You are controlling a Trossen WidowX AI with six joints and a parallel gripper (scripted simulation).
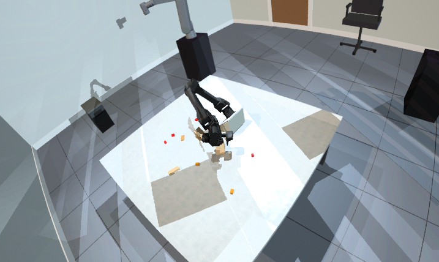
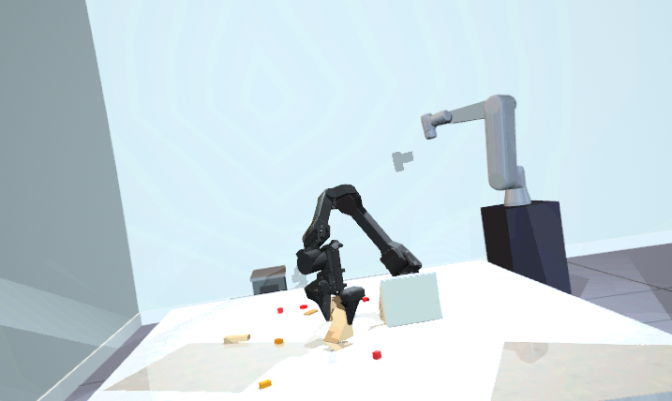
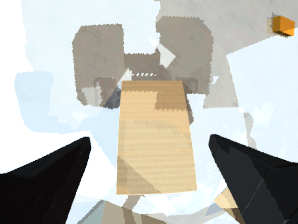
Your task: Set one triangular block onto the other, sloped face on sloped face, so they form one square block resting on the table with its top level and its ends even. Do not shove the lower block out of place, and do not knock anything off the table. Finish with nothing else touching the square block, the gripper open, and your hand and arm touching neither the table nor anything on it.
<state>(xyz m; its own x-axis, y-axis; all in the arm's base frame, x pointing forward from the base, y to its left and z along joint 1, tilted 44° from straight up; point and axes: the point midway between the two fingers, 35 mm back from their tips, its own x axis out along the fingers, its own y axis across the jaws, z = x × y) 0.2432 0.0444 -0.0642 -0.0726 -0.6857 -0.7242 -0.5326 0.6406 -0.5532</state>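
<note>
My gripper tip is 2 cm above the tan triangular block, 1 cm to the left of it and 1 cm past it. From my gripper tip the other things lie so: tan bar 28 cm ahead, 16 cm to the right, 3 cm below.
</note>
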